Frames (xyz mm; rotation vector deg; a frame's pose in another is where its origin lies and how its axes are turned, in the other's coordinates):
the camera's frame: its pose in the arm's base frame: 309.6 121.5 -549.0 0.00 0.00 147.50
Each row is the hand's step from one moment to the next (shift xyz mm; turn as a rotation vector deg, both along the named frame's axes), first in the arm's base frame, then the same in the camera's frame.
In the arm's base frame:
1: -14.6 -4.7 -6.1 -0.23 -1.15 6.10
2: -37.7 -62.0 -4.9 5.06 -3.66 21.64
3: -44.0 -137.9 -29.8 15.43 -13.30 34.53
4: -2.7 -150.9 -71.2 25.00 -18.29 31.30
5: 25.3 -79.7 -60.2 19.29 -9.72 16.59
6: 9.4 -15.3 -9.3 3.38 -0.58 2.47
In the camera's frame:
1: 9.8 11.8 -6.1 -0.42 1.09 6.10
2: -1.5 72.5 -4.9 -6.23 0.37 21.64
3: -37.0 139.9 -29.8 -20.16 2.93 34.53
4: -78.8 128.7 -71.2 -30.91 1.99 31.30
5: -64.2 53.6 -60.2 -21.49 -2.17 16.59
6: -16.1 7.9 -9.3 -3.16 -1.33 2.47

